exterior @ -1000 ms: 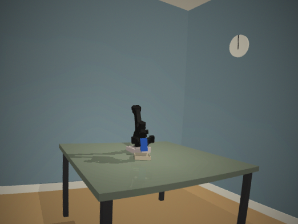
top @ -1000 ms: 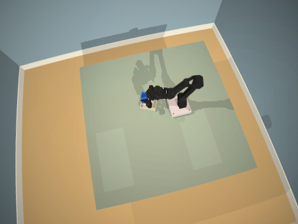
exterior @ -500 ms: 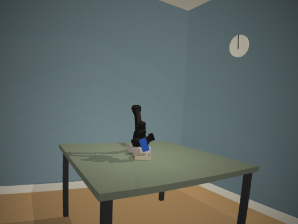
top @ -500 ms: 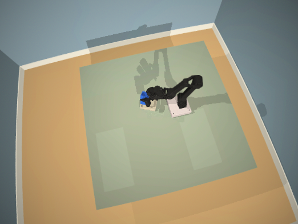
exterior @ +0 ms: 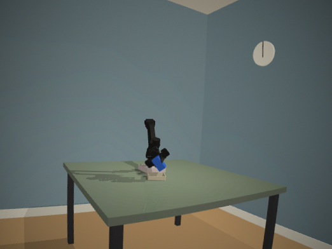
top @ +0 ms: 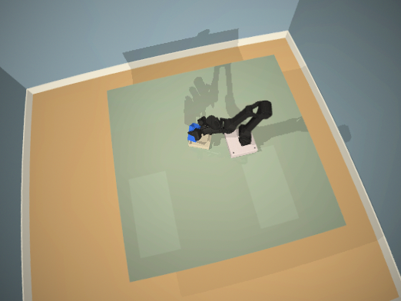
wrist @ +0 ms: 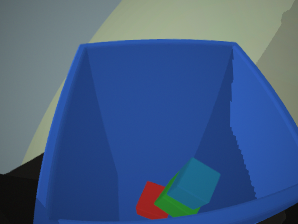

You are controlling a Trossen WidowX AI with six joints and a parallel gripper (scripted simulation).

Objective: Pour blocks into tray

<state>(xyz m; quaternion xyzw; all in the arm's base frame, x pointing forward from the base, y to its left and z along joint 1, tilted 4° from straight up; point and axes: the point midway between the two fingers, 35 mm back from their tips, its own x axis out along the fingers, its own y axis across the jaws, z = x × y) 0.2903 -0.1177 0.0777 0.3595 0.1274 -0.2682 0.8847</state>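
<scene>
The green block lies 2 cm to the left of my gripper tip, 2 cm below it and 2 cm behind it. The rest, counted from my gripper tip: blue square cup (3 cm to the left, 2 cm behind, 1 cm below); then teal block (3 cm behind, 1 cm to the left); then red block (4 cm to the left, 2 cm below, 1 cm behind).
</scene>
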